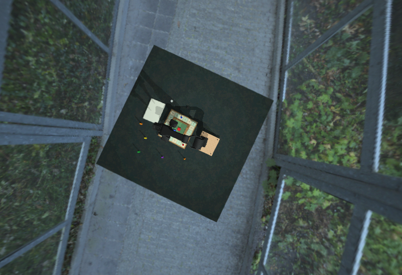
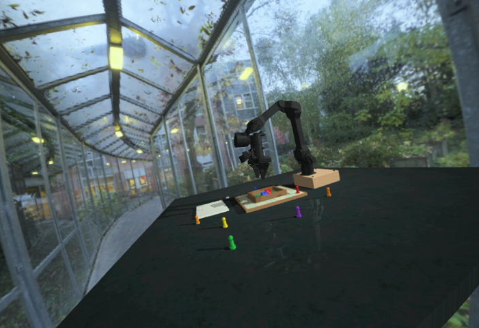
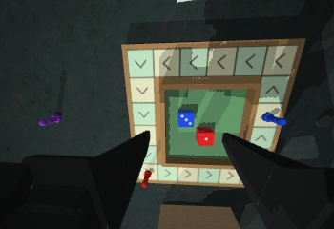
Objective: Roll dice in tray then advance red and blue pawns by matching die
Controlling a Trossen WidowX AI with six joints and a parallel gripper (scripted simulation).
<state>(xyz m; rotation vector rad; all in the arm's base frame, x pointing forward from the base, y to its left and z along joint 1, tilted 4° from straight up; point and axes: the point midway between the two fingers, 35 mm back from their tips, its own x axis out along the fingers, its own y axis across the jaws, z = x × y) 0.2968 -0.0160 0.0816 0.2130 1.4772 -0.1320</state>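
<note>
The red pawn is 12 cm behind my gripper tip, 10 cm to the left of it and 8 cm below it. From my gripper tip the other things lie so: green tray: 3 cm behind, 4 cm to the right, 10 cm below; then purple pawn: 4 cm ahead, 26 cm to the left, 9 cm below; then blue pawn: 4 cm behind, 15 cm to the right, 8 cm below.
</note>
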